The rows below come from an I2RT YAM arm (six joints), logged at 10 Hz.
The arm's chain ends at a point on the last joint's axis. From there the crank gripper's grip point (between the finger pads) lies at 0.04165 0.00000 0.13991 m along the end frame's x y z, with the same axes.
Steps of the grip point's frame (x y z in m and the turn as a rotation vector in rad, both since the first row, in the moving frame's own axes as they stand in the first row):
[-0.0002 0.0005 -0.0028 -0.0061 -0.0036 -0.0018]
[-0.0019 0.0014 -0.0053 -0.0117 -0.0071 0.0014]
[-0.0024 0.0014 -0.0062 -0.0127 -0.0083 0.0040]
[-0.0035 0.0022 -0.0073 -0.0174 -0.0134 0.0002]
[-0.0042 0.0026 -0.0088 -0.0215 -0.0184 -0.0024]
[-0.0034 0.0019 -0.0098 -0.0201 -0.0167 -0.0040]
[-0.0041 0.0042 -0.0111 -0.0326 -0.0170 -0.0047]
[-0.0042 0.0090 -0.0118 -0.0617 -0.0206 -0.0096]
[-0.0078 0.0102 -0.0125 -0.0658 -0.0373 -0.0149]
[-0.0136 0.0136 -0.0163 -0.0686 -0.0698 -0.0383]
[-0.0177 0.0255 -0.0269 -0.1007 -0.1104 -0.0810]
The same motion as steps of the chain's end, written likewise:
[0.0003 -0.0003 -0.0029 -0.0061 -0.0036 -0.0018]
[-0.0009 -0.0003 -0.0056 -0.0117 -0.0071 0.0014]
[-0.0012 -0.0005 -0.0065 -0.0127 -0.0083 0.0040]
[-0.0016 -0.0002 -0.0078 -0.0174 -0.0134 0.0002]
[-0.0016 -0.0003 -0.0095 -0.0215 -0.0184 -0.0024]
[-0.0011 -0.0008 -0.0104 -0.0201 -0.0167 -0.0040]
[-0.0017 -0.0002 -0.0117 -0.0326 -0.0170 -0.0047]
[-0.0014 0.0007 -0.0124 -0.0617 -0.0206 -0.0096]
[-0.0026 0.0015 -0.0137 -0.0658 -0.0373 -0.0149]
[-0.0039 0.0053 -0.0186 -0.0686 -0.0698 -0.0383]
[-0.0025 0.0140 -0.0301 -0.1007 -0.1104 -0.0810]

